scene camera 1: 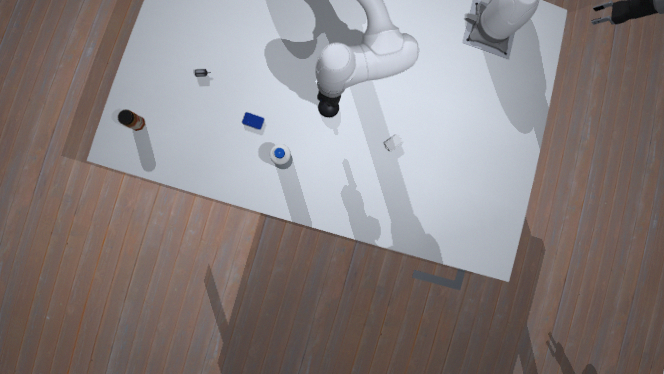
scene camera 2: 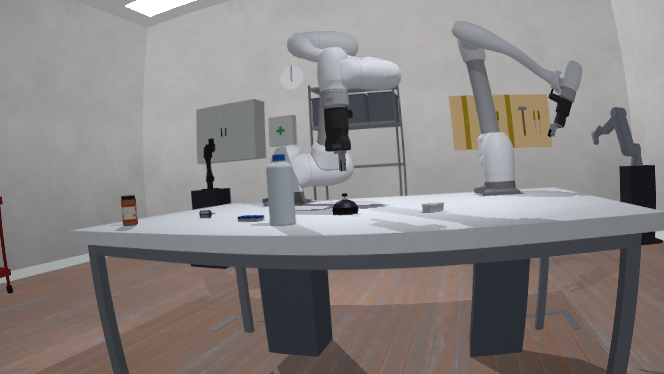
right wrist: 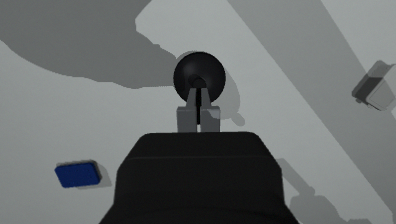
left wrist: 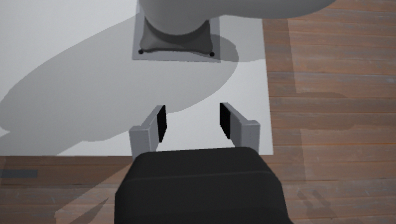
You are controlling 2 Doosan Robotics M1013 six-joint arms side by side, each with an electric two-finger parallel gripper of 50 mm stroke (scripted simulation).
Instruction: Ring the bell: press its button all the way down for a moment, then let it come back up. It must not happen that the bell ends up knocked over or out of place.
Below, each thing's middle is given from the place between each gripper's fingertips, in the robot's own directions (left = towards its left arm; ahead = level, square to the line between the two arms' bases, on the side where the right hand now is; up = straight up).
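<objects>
Black bell [right wrist: 196,65]: 11 cm below my right hand [scene camera 2: 342,171]. Counted from my right hand, the blue block [right wrist: 85,173] is 27 cm to the right, 14 cm ahead and 14 cm below; the white bottle [scene camera 2: 280,187] is 11 cm to the right, 26 cm ahead and 6 cm below.
My left hand is 87 cm to the left of the black bell, 61 cm short of it and 23 cm above it. Counted from my left hand, the blue block is 114 cm to the right, 76 cm ahead and 26 cm below; the white bottle is 98 cm to the right, 87 cm ahead and 18 cm below.
</objects>
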